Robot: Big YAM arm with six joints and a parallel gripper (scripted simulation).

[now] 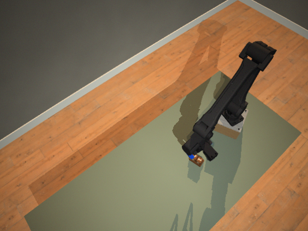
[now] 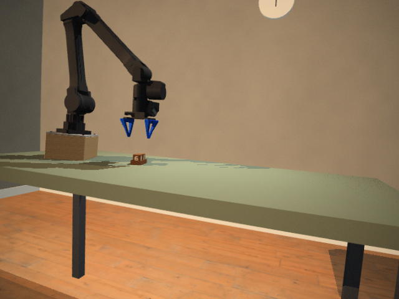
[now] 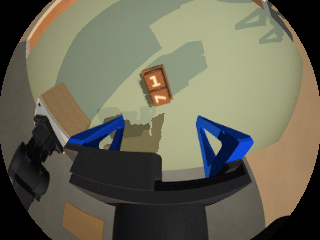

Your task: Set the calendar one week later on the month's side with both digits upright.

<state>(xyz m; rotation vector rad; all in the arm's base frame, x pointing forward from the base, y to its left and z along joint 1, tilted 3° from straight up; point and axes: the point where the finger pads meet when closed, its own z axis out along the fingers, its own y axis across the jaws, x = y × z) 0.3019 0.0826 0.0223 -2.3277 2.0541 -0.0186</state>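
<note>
The brown digit cube lies 90 mm below my hand. Also, from my hand: brown tray: 10 mm behind, 10 mm to the left, 110 mm below.
</note>
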